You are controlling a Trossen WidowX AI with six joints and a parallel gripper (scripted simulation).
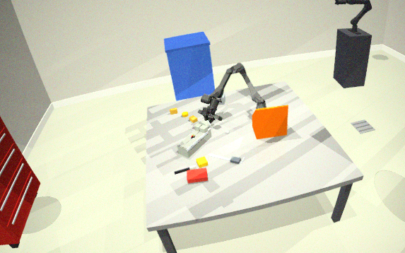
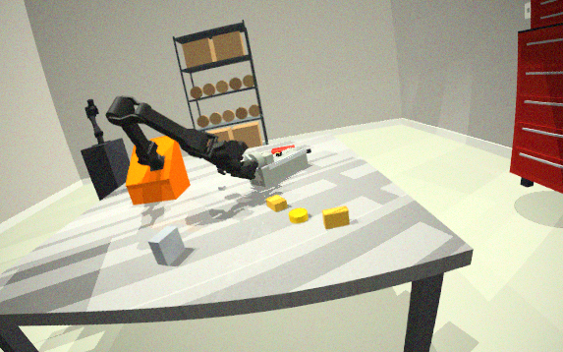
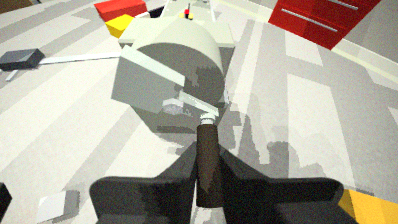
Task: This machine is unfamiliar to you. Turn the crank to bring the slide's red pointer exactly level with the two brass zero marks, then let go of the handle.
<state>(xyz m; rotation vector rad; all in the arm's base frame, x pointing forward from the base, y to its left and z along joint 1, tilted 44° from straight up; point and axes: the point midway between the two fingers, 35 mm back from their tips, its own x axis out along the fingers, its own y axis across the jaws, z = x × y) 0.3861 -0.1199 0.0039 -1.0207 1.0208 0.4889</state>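
My gripper tip is now 1 cm past the dark brown crank handle, 1 cm to the left of it and 2 cm below it. The rest, counted from my gripper tip: yellow block (5 cm ahead, 34 cm to the left, 3 cm below); grey cube (17 cm behind, 38 cm to the right, 1 cm below); red pointer (10 cm ahead, 15 cm to the left, 3 cm above).
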